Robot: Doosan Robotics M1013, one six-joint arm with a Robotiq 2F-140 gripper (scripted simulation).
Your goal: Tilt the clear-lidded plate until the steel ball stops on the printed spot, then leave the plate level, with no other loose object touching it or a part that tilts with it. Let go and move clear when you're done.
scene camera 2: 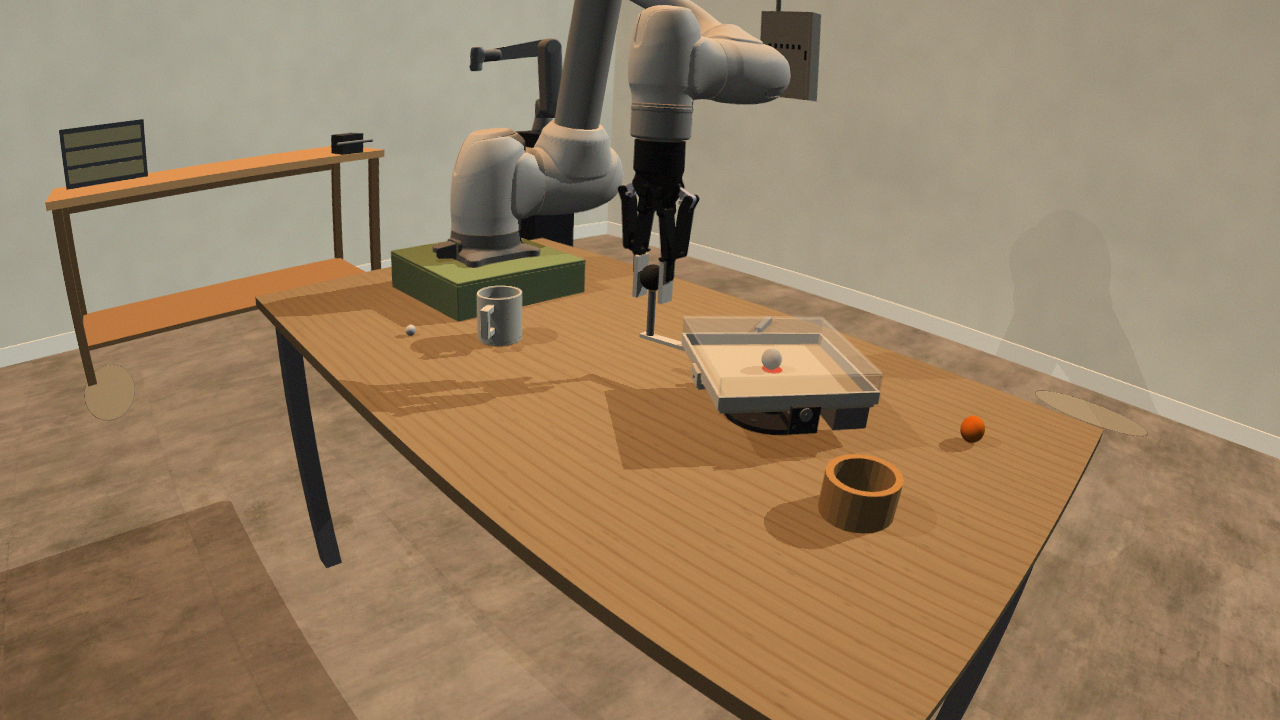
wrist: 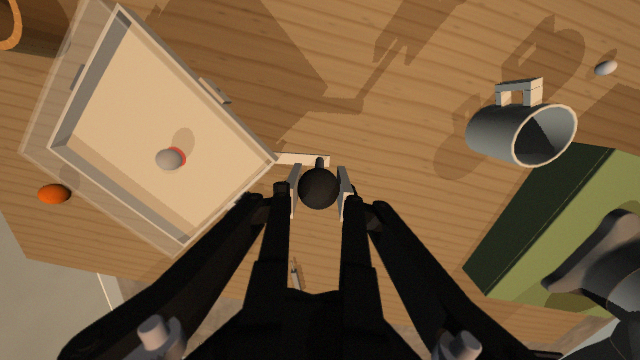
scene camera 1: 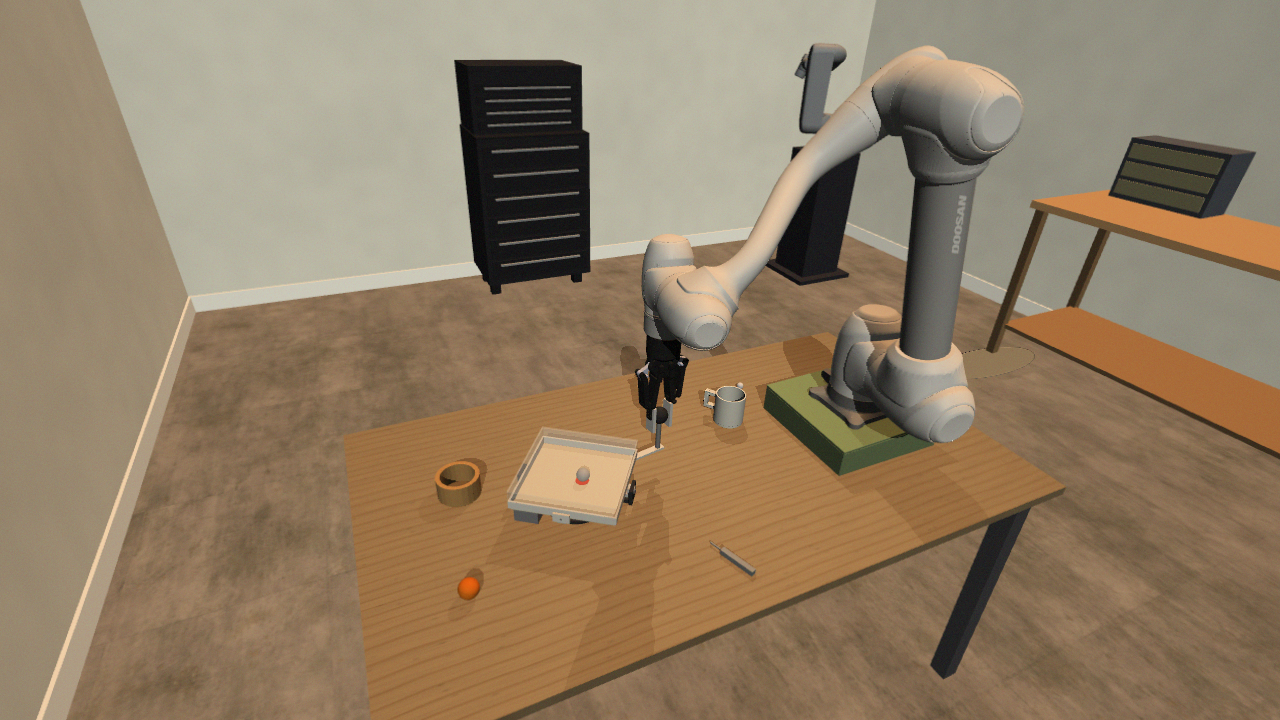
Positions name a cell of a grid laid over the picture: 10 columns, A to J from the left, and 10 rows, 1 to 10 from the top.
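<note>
I can see my gripper (scene camera 2: F5) here, and I can see the gripper (wrist: E5) as well. The same gripper (scene camera 1: F6) is there for me too.
</note>
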